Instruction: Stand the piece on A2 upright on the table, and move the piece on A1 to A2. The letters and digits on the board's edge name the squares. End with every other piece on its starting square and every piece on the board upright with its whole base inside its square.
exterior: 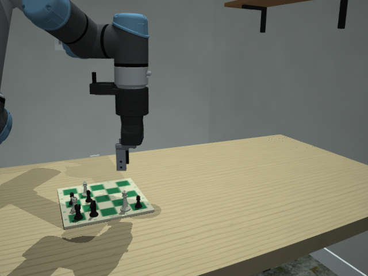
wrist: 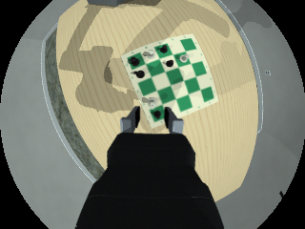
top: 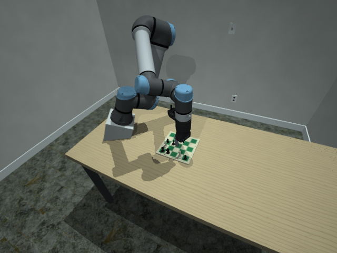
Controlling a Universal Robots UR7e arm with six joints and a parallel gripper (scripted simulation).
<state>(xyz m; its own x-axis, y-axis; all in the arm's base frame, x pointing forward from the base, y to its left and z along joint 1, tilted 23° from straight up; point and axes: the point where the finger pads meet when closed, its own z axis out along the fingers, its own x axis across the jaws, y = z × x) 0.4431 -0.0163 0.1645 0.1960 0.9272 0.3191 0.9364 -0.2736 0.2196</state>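
Now: the white chess piece 110 mm below my hand. Also, from my hand: chessboard 130 mm below, 70 mm to the left, 60 mm behind.
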